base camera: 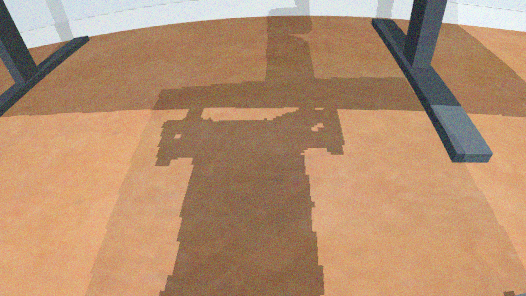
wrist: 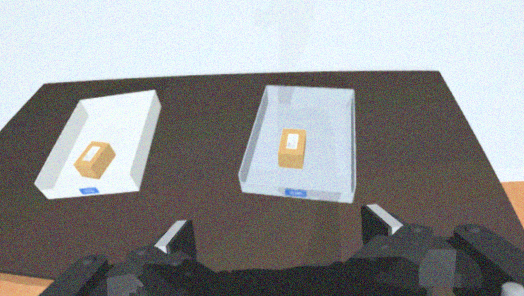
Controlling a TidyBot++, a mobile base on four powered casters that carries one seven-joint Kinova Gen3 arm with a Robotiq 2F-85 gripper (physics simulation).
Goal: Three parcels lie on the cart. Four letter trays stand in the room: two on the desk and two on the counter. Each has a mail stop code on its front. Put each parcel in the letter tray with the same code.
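Frame: origin at the arm's base, x back, y down, z right, level; centimetres.
Seen in the pictures: gripper, fingertip midpoint: (wrist: 277, 231).
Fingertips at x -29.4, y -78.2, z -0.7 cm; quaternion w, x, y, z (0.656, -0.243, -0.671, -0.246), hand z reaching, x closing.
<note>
Offsets run from my fingertips to a thing's top centre. "spot": to the spot under its first point. Level surfaces: height alone.
In the wrist view two letter trays stand on a dark table top. The left tray {dx -56.3, dy +39.4, dz -48.6 cm} (wrist: 145, 145) is white and holds a tan parcel {dx -49.0, dy +40.6, dz -49.3 cm} (wrist: 95, 159) that lies turned at an angle near its front left. The right tray {spot: dx -35.9, dy +42.8, dz -3.0 cm} (wrist: 265, 186) is pale blue-grey and holds another tan parcel {dx -47.7, dy +40.6, dz +4.2 cm} (wrist: 292, 148), lying nearly straight. Each parcel has a white label, and each tray has a blue code plate on its front; the codes are too small to read. My gripper (wrist: 277, 231) is open and empty, in front of and apart from both trays. The cart and the third parcel do not show.
The dark table top {dy +45.9 cm} (wrist: 200, 200) has a pale wall (wrist: 200, 35) behind it. In the base camera view, a dark table leg with a long foot (base camera: 460, 130) stands on the orange-brown floor {dy +117.9 cm} (base camera: 400, 210) at the right, and another foot (base camera: 50, 70) at the left. The arm's shadow falls between them.
</note>
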